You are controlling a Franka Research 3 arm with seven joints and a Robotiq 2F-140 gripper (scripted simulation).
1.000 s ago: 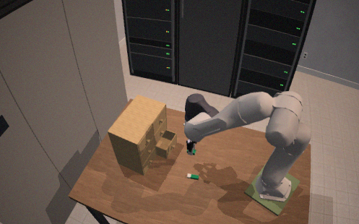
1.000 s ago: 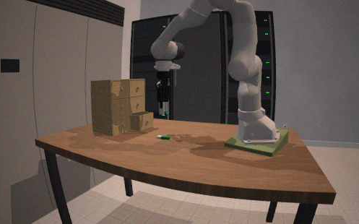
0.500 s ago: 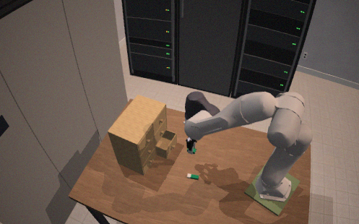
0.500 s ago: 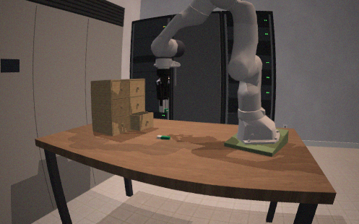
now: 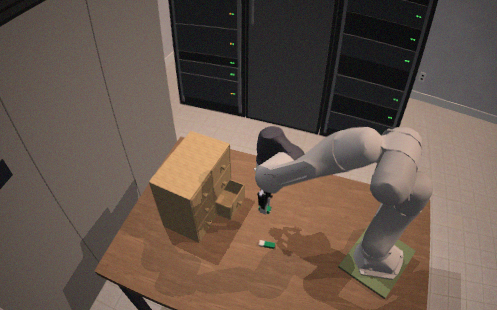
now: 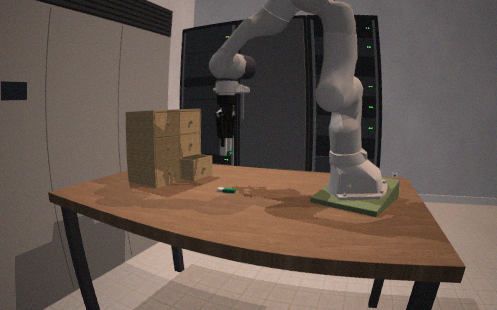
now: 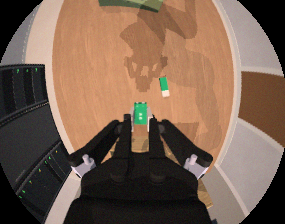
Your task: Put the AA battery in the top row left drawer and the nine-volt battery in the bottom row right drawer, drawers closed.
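Now: hand 15 cm above the white-and-green cylinder, 8 cm to the right of it and 5 cm past it. Round my hand: nine-volt battery: 2 cm below, 1 cm behind; AA battery: 26 cm ahead, 11 cm to the left, 6 cm above.
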